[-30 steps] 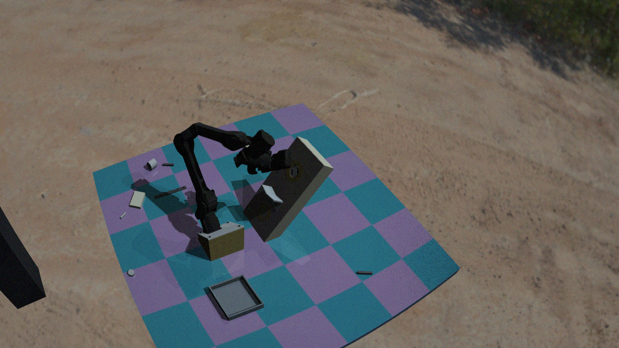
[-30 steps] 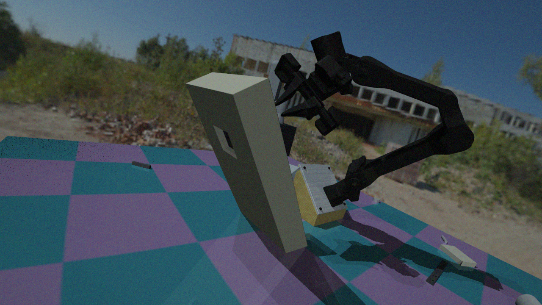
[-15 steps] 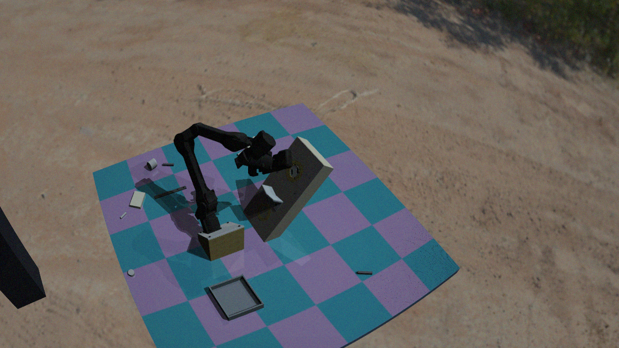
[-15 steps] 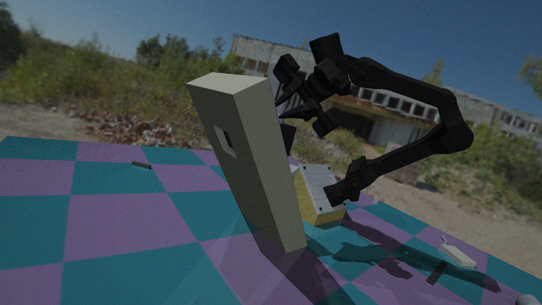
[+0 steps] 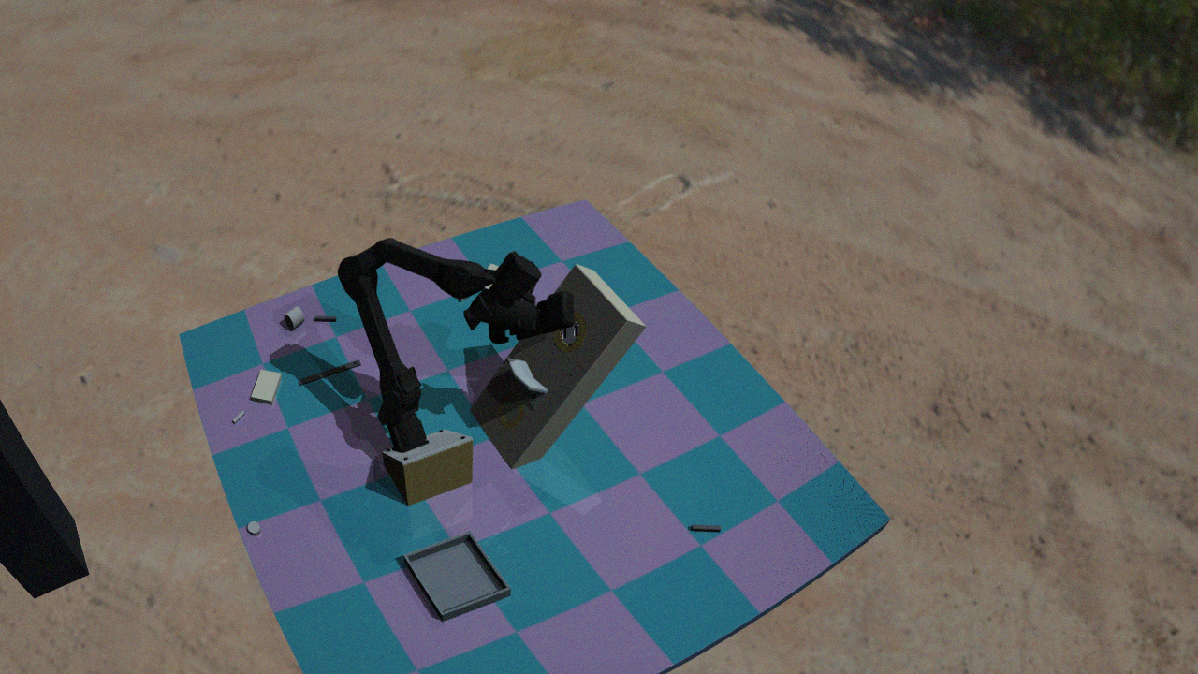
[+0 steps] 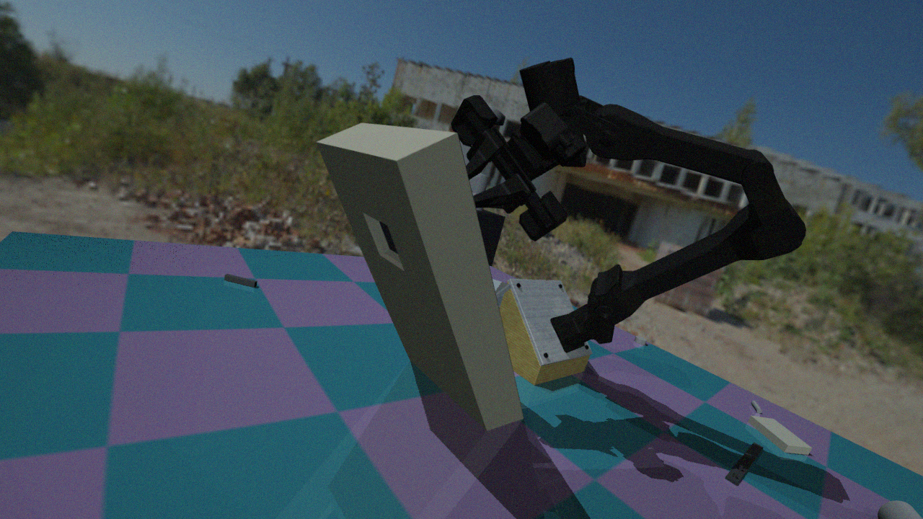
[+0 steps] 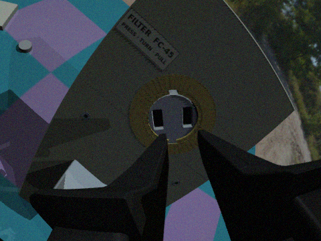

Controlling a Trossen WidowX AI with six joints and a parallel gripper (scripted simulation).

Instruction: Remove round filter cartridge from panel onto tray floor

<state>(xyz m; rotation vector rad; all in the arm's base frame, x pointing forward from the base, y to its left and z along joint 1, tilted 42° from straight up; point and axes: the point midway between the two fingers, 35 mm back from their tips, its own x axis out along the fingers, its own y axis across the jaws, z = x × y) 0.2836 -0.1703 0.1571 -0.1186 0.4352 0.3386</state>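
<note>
The round grey filter cartridge is 4 cm ahead of my gripper tip and 3 cm below it. The rest, counted from my gripper tip: tan service panel: 11 cm below; grey tray: 40 cm behind, 25 cm to the right, 25 cm below.
</note>
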